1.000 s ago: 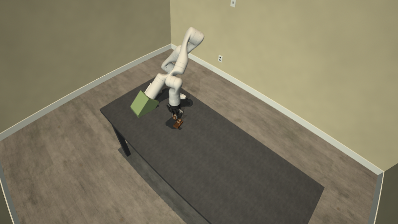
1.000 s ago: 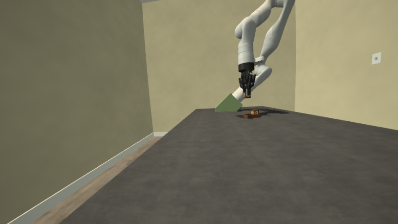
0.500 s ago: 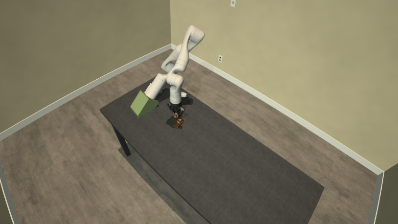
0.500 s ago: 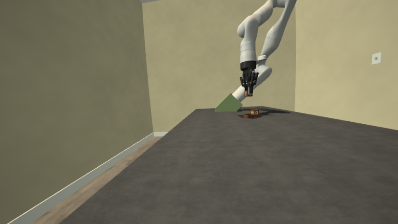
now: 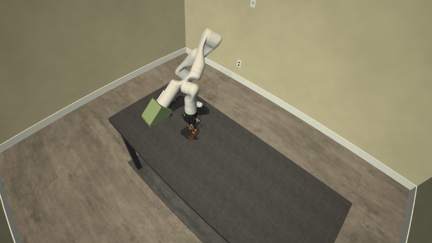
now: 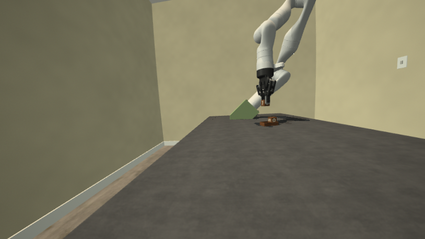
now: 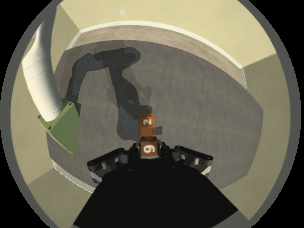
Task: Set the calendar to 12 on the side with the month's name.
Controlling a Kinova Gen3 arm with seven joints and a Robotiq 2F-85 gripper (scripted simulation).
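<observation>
Right now the brown calendar tray is 110 mm below my hand, 20 mm to the left of it and 10 mm behind it.
</observation>
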